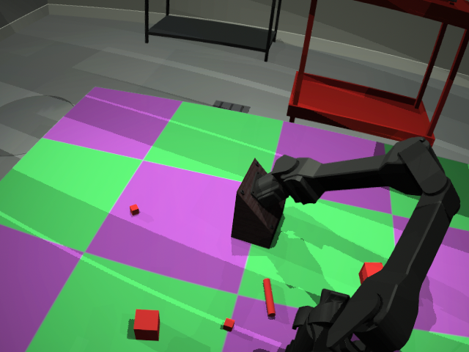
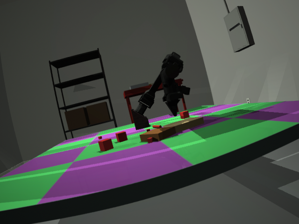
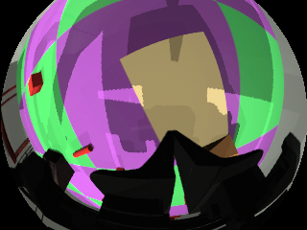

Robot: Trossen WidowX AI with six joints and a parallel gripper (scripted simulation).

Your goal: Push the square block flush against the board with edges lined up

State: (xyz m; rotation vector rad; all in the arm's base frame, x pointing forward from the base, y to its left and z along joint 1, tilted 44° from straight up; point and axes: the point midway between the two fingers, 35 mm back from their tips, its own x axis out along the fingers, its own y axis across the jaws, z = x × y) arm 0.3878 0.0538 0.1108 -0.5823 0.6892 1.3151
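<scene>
My gripper tip is 4 cm above the board, 3 cm short of it and 2 cm to the right of it. Also, from my gripper tip: red rod (20 cm behind, 6 cm to the right, 5 cm below); square block (11 cm to the right, 8 cm ahead, 4 cm below).
</scene>
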